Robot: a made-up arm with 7 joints.
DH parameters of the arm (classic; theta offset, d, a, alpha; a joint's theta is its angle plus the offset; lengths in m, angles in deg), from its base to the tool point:
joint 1: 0 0.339 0 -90
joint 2: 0 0 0 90
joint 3: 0 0.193 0.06 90
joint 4: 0 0 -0.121 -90
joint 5: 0 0.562 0 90
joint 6: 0 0 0.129 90
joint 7: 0 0 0 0
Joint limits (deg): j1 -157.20..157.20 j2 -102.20..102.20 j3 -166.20..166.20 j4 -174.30..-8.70 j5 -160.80..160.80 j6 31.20..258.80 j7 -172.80..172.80
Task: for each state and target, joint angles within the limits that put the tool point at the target. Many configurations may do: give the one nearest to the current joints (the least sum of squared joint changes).
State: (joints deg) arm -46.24 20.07 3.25 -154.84 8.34 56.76 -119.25
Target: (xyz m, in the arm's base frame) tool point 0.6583 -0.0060 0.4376
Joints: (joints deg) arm -22.70 -19.98 21.09 -121.67 10.83 55.88 -119.25
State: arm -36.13 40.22 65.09 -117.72 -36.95 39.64 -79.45
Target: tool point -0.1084 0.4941 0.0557
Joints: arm -6.13 56.75 78.58 -141.46 -33.27 43.88 -79.45
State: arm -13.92 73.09 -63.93 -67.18 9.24 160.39 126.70
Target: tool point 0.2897 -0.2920 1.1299
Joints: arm -11.14 20.58 -76.09 -31.95 10.48 131.94 126.70
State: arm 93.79 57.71 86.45 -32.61 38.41 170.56 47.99
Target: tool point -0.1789 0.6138 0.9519
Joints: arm 87.29 41.37 89.64 -29.46 31.29 135.02 47.99
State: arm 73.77 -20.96 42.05 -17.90 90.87 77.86 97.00
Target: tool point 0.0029 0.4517 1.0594
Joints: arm 54.63 -7.08 19.65 -52.70 78.28 44.13 97.00
